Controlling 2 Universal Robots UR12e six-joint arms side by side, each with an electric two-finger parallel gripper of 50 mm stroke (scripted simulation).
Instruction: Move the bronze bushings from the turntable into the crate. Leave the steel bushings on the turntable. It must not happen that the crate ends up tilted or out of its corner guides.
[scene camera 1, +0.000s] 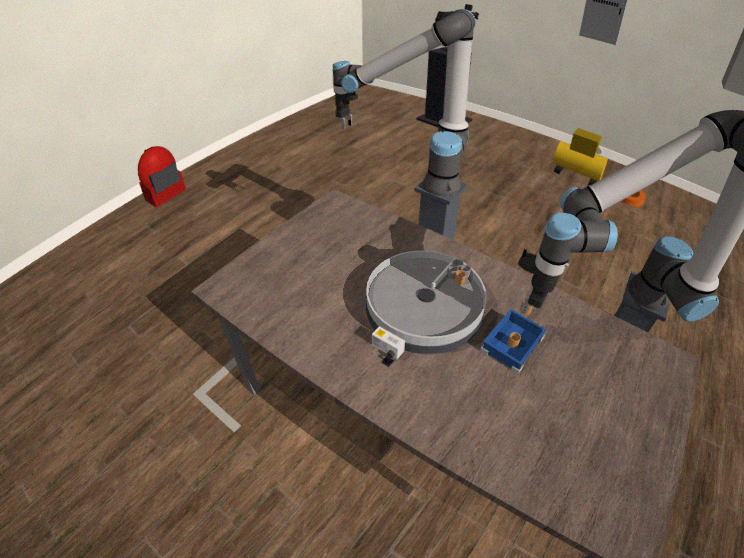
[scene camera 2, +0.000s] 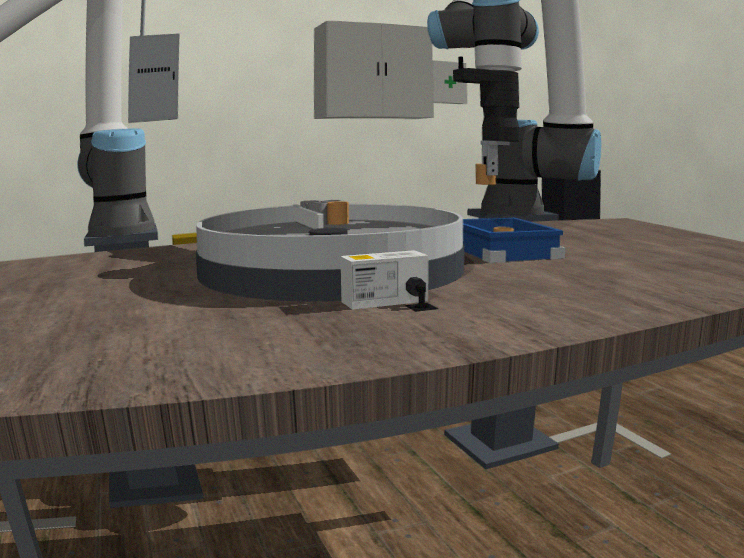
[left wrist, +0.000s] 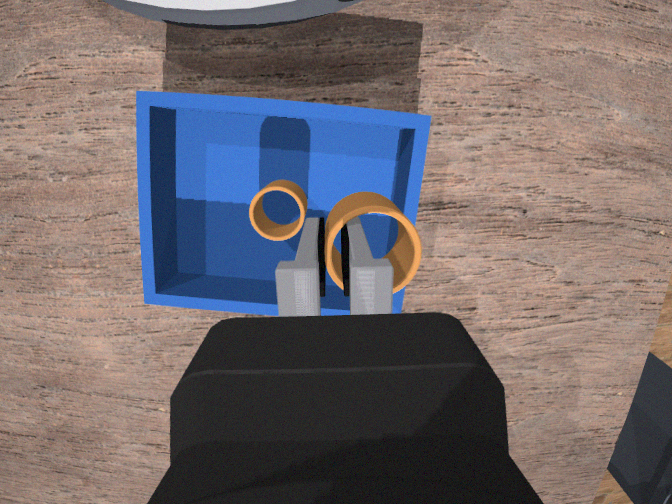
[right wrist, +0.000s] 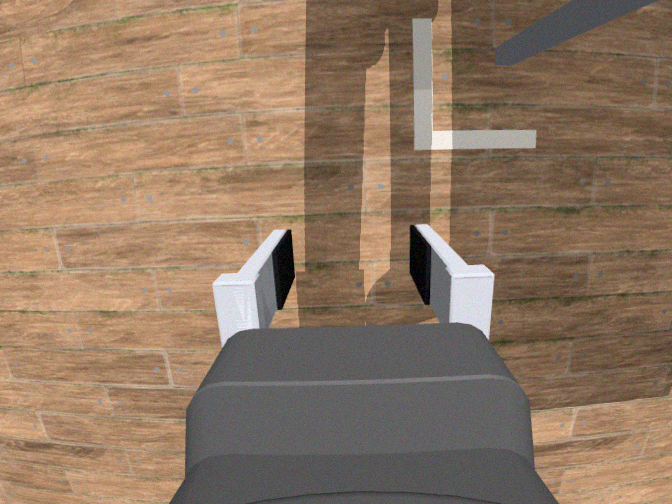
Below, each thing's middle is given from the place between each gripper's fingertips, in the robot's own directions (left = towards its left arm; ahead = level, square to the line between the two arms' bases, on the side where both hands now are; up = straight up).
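Blue crate (scene camera 2: 524, 243): 4 cm ahead of my left hand (scene camera 2: 489, 175), 1 cm to the left of it and 13 cm below it. Turntable (scene camera 1: 401, 294): 10 cm ahead of my left hand, 32 cm to the right of it and 10 cm below it. Going by its middle, the blue crate is nearer to my left hand than to my right hand.
Turntable relative to my right hand: 63 cm ahead, 103 cm to the left, 13 cm below. Blue crate relative to my right hand: 57 cm ahead, 137 cm to the left, 15 cm below. Going by their middles, the turntable is the nearest to my right hand of the things named here.
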